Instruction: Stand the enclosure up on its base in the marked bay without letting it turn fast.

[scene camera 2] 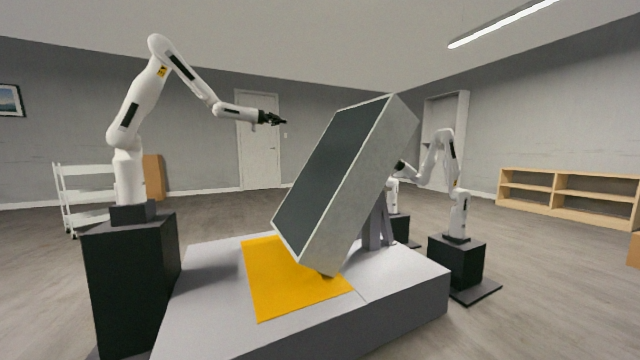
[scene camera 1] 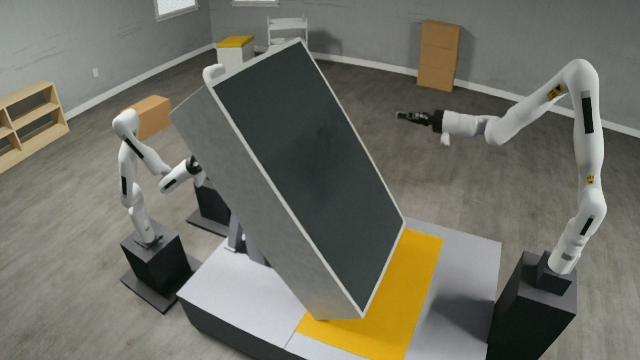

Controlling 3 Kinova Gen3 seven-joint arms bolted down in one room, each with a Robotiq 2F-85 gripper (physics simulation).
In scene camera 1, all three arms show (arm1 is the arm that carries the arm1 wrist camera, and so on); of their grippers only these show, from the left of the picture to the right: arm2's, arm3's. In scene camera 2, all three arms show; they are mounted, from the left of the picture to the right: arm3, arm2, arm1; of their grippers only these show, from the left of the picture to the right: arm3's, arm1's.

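Note:
The large enclosure (scene camera 1: 305, 170) (scene camera 2: 350, 185), grey with a dark front panel, stands tilted, its lower edge at the yellow marked bay (scene camera 1: 420, 280) (scene camera 2: 270, 295). It leans back over a grey support stand (scene camera 1: 235, 234) (scene camera 2: 371, 230), leftward in scene camera 1. Arm2's gripper (scene camera 1: 193, 164) is at the enclosure's back; its fingers are hidden behind the enclosure. Arm1's gripper (scene camera 2: 399, 165) is also at the back in scene camera 2, fingers hidden; contact cannot be told for either. Arm3's gripper (scene camera 1: 412, 116) (scene camera 2: 276, 119) hangs apart from the enclosure, facing its dark side; its finger gap is unclear.
The grey platform (scene camera 1: 462, 275) (scene camera 2: 210, 285) carries the bay and stand. Arm3's tall black pedestal (scene camera 1: 535, 320) (scene camera 2: 130, 285) adjoins it. Arm2's pedestal (scene camera 1: 157, 265) and arm1's pedestal (scene camera 2: 460, 262) stand on the other side. A cardboard box (scene camera 1: 155, 117) and shelf unit (scene camera 2: 555, 192) are farther off.

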